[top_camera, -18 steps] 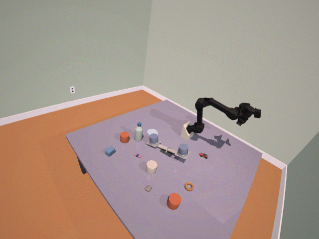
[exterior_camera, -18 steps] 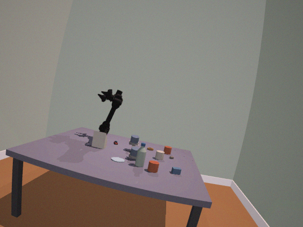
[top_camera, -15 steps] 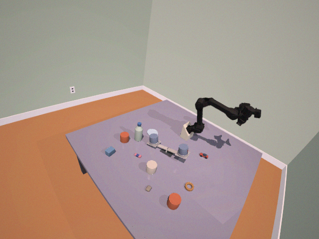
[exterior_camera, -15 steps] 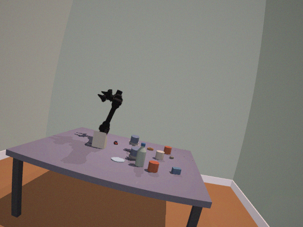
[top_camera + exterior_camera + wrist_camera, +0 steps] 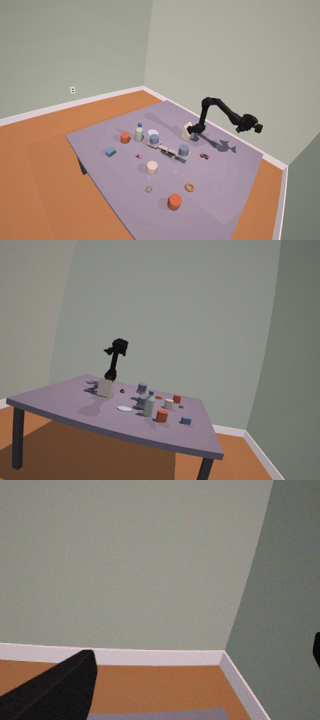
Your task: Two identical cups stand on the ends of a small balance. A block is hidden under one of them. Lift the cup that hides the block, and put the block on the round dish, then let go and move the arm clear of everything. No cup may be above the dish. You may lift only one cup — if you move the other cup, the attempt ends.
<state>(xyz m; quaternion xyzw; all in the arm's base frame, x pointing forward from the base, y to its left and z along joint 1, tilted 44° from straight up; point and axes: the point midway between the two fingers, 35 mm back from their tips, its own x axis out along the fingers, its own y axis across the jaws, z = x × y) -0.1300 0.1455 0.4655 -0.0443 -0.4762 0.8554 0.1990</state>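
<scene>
Now: gripper tip 63 cm to the left of the blue-grey cup, 44 cm short of it and 28 cm above it. From my gripper tip the other things lie so: cream cylinder (64 cm ahead, 44 cm to the right, 30 cm below); pale green block (60 cm to the right, 44 cm ahead, 30 cm below); red toy car (33 cm below, 25 cm ahead, 21 cm to the right).
</scene>
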